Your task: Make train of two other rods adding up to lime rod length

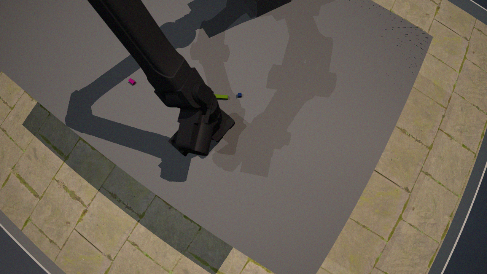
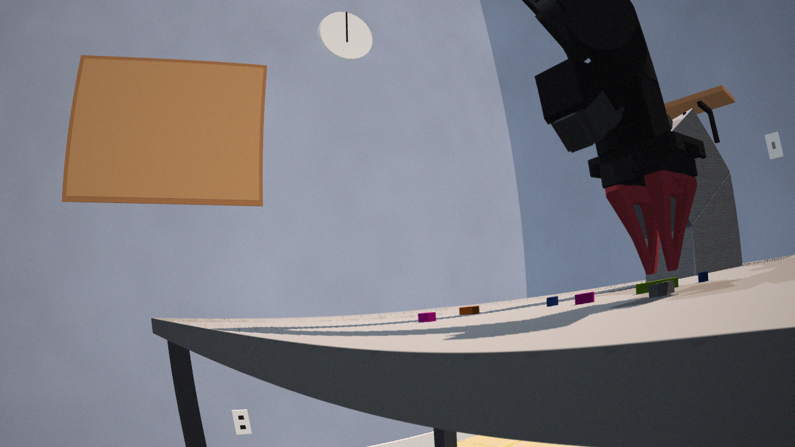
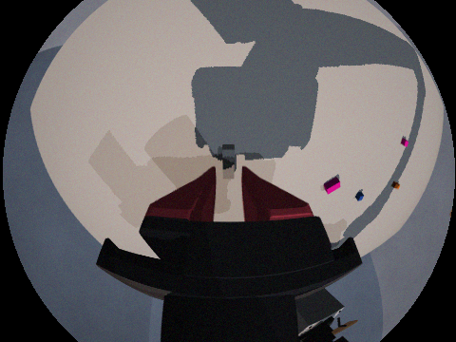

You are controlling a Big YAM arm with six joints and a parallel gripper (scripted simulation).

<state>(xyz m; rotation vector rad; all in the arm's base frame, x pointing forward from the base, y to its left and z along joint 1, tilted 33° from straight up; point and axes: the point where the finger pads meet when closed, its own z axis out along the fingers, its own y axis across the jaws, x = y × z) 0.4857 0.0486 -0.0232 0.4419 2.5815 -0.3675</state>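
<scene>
My gripper is now 2 cm above the grey rod. Round my hand: lime rod: 9 cm behind, 2 cm to the right, 2 cm below; orange rod: 19 cm behind, 31 cm to the right, 2 cm below.
</scene>
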